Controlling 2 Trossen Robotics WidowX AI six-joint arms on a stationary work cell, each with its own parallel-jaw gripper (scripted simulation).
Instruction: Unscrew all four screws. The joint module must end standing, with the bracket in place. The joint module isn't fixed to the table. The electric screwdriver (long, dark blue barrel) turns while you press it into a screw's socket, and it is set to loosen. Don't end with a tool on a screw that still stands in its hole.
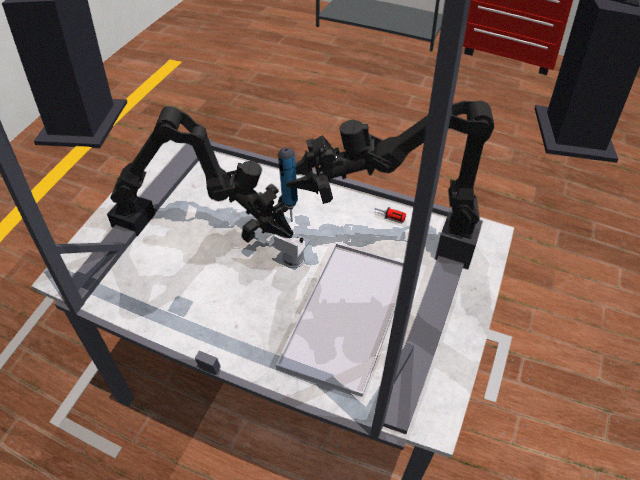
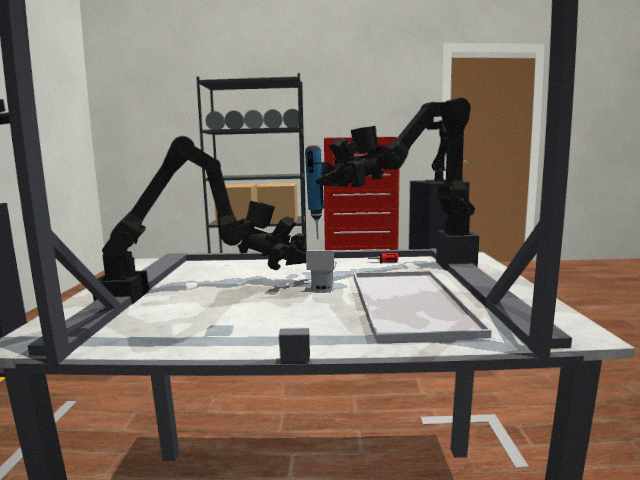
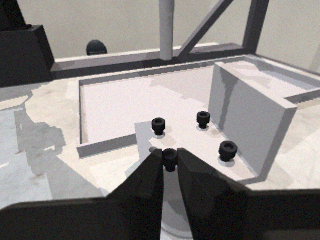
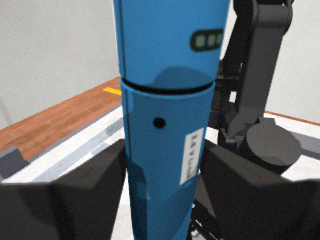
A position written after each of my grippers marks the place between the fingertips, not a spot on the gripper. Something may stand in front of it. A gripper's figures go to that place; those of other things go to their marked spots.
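A blue electric screwdriver [image 1: 287, 166] is in the scene, 1.38 m from the lens. My right gripper [image 1: 285, 179] is at 1.43 m from the lens, and for my left gripper [image 1: 291, 235] it's 1.58 m from the lens.
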